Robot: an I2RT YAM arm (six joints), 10 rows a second.
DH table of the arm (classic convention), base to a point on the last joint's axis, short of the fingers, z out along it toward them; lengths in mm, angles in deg. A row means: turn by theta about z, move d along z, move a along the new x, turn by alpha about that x. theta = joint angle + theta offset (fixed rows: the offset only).
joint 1: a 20; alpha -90; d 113.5; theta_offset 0
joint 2: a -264; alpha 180; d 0; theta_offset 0
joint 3: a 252.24; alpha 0; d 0; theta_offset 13.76
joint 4: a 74; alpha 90; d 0; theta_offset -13.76
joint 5: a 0; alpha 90; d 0; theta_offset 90
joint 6: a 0; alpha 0; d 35.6; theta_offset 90
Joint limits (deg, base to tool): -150..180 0..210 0..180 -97..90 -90..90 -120..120
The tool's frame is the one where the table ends.
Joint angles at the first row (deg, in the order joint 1, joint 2, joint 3, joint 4, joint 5, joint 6):
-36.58, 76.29, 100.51, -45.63, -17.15, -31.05
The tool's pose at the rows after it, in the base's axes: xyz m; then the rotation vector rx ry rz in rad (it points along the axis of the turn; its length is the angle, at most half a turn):
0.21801 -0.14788 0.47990 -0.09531 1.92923 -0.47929
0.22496 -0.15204 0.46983 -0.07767 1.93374 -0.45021
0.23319 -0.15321 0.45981 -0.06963 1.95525 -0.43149
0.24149 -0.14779 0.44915 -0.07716 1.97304 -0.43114
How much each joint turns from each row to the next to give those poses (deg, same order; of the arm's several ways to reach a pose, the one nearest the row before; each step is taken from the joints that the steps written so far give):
0.05, -0.13, -2.47, 3.74, -0.78, 1.47
0.11, 0.42, -2.25, 2.19, -0.46, 1.37
0.89, 0.67, -1.58, 0.96, 0.70, 0.64
2.12, -0.15, -2.49, 1.53, 2.05, 0.15

